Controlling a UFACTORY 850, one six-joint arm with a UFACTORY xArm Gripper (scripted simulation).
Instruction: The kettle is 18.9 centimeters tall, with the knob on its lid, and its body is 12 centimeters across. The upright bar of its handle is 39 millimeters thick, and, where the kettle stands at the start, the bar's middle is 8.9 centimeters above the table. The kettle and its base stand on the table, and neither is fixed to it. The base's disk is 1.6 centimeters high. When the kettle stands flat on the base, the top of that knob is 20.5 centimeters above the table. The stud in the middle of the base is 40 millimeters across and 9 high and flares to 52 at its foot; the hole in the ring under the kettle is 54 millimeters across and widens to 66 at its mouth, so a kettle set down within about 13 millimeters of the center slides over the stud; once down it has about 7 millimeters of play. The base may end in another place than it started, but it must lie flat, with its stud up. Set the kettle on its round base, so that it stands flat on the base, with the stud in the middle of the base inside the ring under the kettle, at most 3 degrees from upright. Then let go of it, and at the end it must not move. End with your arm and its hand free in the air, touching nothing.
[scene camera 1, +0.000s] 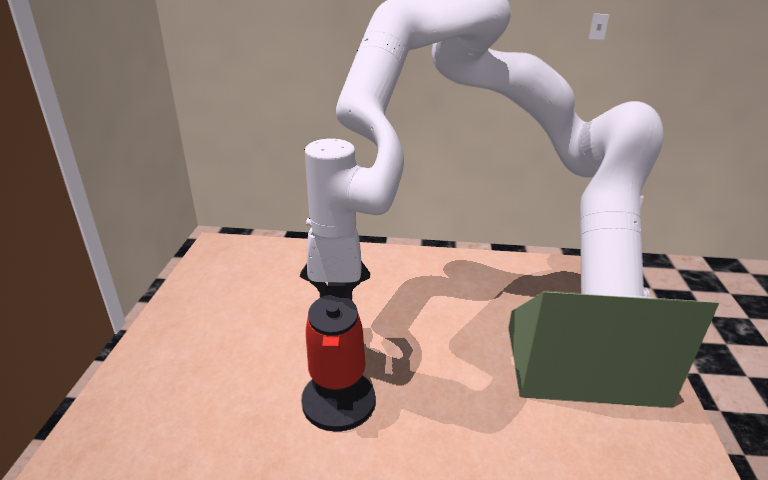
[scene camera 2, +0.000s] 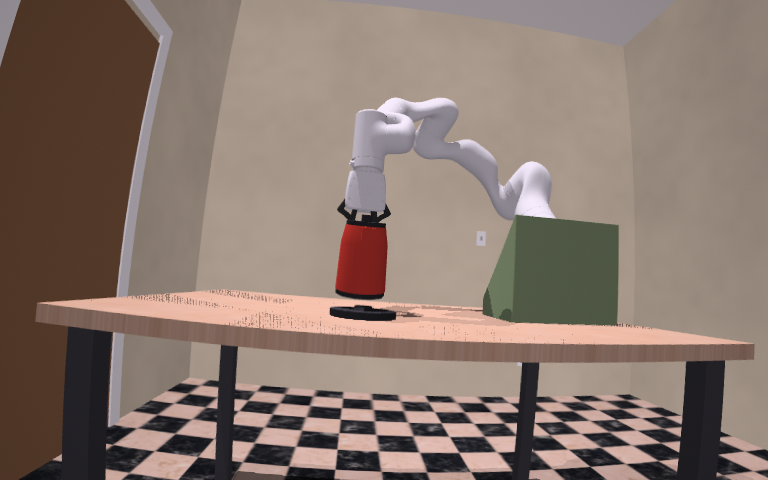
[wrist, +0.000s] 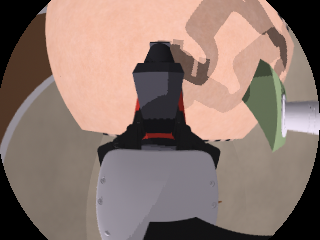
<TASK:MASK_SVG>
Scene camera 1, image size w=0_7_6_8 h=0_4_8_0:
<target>my gripper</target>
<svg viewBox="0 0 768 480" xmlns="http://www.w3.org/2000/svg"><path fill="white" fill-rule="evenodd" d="M311 228L307 240L307 263L300 272L300 278L309 281L319 291L320 297L327 295L328 285L325 282L345 282L344 296L352 300L353 289L361 282L370 278L370 271L361 261L361 248L357 228L346 236L336 238L318 236L312 232Z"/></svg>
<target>round kettle base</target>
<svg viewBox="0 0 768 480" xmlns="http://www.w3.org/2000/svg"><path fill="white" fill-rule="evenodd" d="M373 385L362 375L360 382L346 391L326 391L314 384L311 379L303 389L301 396L303 413L309 422L324 430L345 431L353 429L364 423L374 410L375 390Z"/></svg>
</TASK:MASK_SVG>
